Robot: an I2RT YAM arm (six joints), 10 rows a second.
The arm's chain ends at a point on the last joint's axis. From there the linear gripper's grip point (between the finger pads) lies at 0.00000 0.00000 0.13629 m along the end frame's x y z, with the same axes.
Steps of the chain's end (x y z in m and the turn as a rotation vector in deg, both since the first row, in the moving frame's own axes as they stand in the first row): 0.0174, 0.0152, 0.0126, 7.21, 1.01, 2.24; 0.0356, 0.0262, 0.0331, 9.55, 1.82, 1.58; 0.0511, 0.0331, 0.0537, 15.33, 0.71, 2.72; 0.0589, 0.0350, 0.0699, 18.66, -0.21, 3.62; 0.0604, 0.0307, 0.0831, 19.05, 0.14, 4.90; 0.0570, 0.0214, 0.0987, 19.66, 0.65, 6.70; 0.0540, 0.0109, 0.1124, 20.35, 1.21, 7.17; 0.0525, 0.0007, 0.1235, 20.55, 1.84, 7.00; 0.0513, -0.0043, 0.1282, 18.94, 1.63, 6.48
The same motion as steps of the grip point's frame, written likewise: 0.0201, -0.0019, 0.0115, 7.21, 1.01, 2.24; 0.0402, 0.0037, 0.0311, 9.55, 1.82, 1.58; 0.0536, -0.0029, 0.0488, 15.33, 0.71, 2.72; 0.0598, -0.0086, 0.0627, 18.66, -0.21, 3.62; 0.0626, -0.0137, 0.0756, 19.05, 0.14, 4.90; 0.0612, -0.0243, 0.0908, 19.66, 0.65, 6.70; 0.0598, -0.0362, 0.1039, 20.35, 1.21, 7.17; 0.0597, -0.0467, 0.1148, 20.55, 1.84, 7.00; 0.0576, -0.0482, 0.1208, 18.94, 1.63, 6.48
